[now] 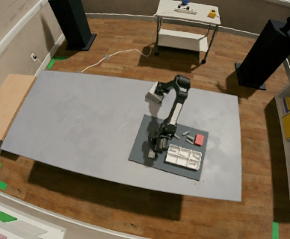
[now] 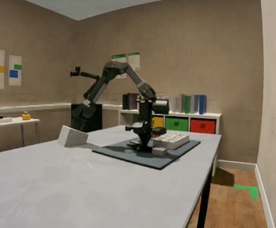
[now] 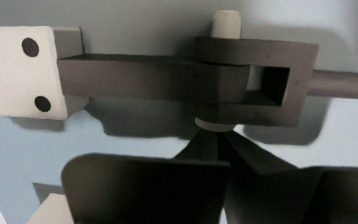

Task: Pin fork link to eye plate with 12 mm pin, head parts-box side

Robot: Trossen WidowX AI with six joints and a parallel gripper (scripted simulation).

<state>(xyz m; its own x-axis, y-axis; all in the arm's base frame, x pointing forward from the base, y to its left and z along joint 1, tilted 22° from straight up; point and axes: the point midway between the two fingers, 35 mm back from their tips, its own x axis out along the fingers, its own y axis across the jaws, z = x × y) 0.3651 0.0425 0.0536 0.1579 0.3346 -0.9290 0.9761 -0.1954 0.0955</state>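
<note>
Now: hand 3 cm to the left of the eye plate, 3 cm above it and 1 cm short of it. From my hand the other things lie so: mat (7 cm to the left, 4 cm below, 1 cm ahead); then headed pin (3 cm to the right, 3 cm below); then fork link (3 cm to the right, 3 cm below, 3 cm behind).
</note>
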